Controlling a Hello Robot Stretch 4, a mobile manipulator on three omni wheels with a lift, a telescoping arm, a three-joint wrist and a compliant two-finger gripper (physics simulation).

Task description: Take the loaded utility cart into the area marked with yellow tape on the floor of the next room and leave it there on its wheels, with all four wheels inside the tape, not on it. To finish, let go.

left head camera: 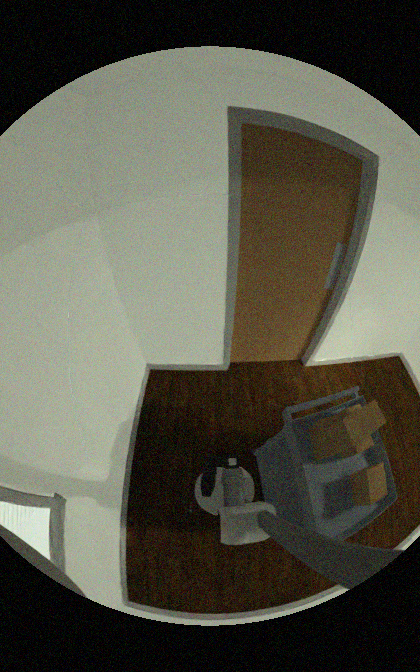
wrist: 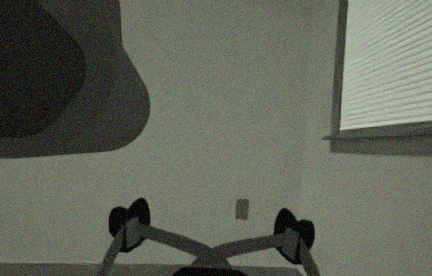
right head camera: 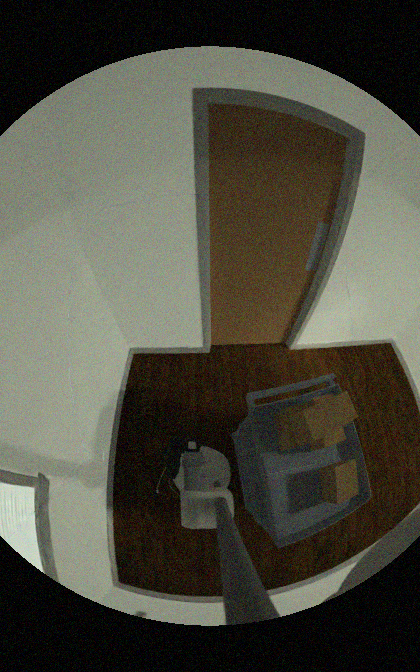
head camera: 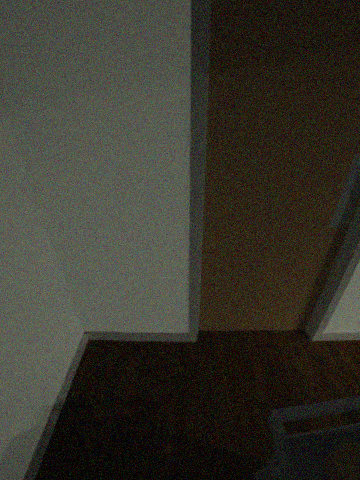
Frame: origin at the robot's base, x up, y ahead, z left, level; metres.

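Seen in the pictures: gripper, fingertip midpoint: (wrist: pixel 212 220) (right head camera: pixel 168 502).
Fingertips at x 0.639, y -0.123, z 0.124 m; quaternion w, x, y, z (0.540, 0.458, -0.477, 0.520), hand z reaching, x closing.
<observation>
Pixels of each thing's top centre, then the offset from my fingertips to it. "pt": a spot on its surface instead.
- brown box, top centre: (right head camera: pixel 346 480) dy +0.019, dx +0.245, dz -0.698 m
- window, surface spot: (wrist: pixel 390 60) pt dy -0.579, dx +0.411, dz +0.653 m
The blue-grey utility cart (head camera: pixel 320 460) (left head camera: pixel 282 480) (right head camera: pixel 252 460) stands upright close to the right of my base, its handle (head camera: pixel 320 411) (left head camera: pixel 322 401) (right head camera: pixel 292 389) at the end toward the door. Brown boxes (left head camera: pixel 365 425) (right head camera: pixel 330 419) are on it near the handle, and another brown box (left head camera: pixel 377 482) (right head camera: pixel 346 481) is at its nearer end. Its wheels are hidden. My gripper (wrist: pixel 212 220) is open and empty in the wrist view, its fingertips wide apart in front of a pale wall, away from the cart. The yellow tape does not show in these views.
A closed brown door (head camera: pixel 260 200) (left head camera: pixel 295 225) (right head camera: pixel 270 215) in a grey frame is beyond the cart. A pale wall (head camera: pixel 100 175) runs along the left. A window (left head camera: pixel 25 522) (right head camera: pixel 17 510) (wrist: pixel 390 60) is at the left in the side head views. The floor (left head camera: pixel 190 415) is dark wood.
</observation>
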